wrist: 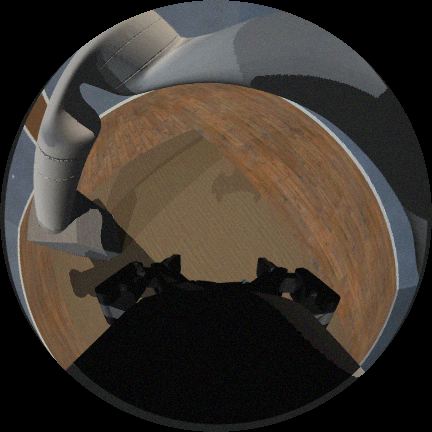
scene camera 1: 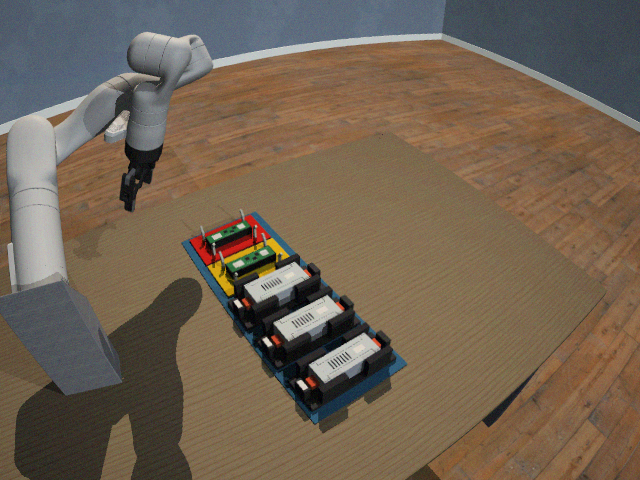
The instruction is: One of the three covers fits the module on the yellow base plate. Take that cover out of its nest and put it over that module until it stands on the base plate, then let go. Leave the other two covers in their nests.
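Places are measured from the arm's base along level axes (x ahead, y left, z up), in centimetres.
Pixels of known places: gripper, fingertip midpoint: (wrist: 218, 265) (scene camera 1: 138, 195); arm's base, origin of the base link: (wrist: 53, 211) (scene camera 1: 44, 298).
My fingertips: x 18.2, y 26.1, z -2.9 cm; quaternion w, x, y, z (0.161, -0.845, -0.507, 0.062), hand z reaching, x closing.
Observation:
Ahead of a thing's pixels: the offset from my fingertips to its top centre. "spot": to the spot under its first point. Level surfaces: height alone.
A green-topped module {spot: dz -16.7, dx +21.0, dy -9.2 cm} (scene camera 1: 251, 259) stands on the yellow base plate {spot: dz -18.8, dx +13.6, dy -10.7 cm} (scene camera 1: 221, 279), with thin upright posts around it. Three light grey covers with orange ends sit in black nests in a row: one cover {dz -14.3, dx +23.2, dy -19.4 cm} (scene camera 1: 278, 283) nearest the yellow plate, a middle cover {dz -14.3, dx +25.5, dy -30.0 cm} (scene camera 1: 309, 317) and a far-end cover {dz -14.3, dx +27.9, dy -40.5 cm} (scene camera 1: 344, 357). Their undersides are hidden, and they look alike from here. My gripper (scene camera 1: 130, 206) (wrist: 218, 265) is open and empty. It hangs high, left of and behind the red plate, away from the covers. The covers do not show in the wrist view.
A second green-topped module {spot: dz -16.8, dx +18.6, dy +0.7 cm} (scene camera 1: 229, 234) stands on a red base plate {spot: dz -18.7, dx +11.9, dy -1.7 cm} (scene camera 1: 205, 254), also with posts. Plates and nests share a blue board (scene camera 1: 399, 364) on the wooden table {dz -19.4 cm} (scene camera 1: 413, 248). My arm's grey pedestal (scene camera 1: 62, 335) (wrist: 75, 242) stands at the left.

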